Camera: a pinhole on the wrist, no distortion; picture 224 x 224 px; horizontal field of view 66.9 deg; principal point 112.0 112.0 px. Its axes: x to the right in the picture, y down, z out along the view. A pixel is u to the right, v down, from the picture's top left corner.
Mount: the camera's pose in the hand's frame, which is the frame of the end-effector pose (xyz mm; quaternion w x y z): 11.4 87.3 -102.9 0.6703 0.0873 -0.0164 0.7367
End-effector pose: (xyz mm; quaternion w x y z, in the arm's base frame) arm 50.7 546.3 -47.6 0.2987 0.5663 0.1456 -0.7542
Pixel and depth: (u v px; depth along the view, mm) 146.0 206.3 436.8
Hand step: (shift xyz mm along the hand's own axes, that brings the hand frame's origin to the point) -190.2 87.4 362.8
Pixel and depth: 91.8 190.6 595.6
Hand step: -192.5 -94.5 498.3
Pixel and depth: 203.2 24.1 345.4
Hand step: 209.6 239.6 248.4
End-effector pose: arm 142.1 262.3 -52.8 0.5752 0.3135 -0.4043 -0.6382
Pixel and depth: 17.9 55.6 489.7
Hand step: 248.4 -233.1 323.0
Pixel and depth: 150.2 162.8 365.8
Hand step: -65.3 105.8 279.7
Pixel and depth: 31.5 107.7 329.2
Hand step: 68.2 -112.3 196.8
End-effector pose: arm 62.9 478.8 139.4 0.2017 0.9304 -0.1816 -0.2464
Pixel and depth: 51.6 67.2 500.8
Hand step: 211.3 -145.8 350.8
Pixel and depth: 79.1 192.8 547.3
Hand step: -179.5 -120.9 444.0
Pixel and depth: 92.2 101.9 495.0
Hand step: 98.4 -36.6 372.8
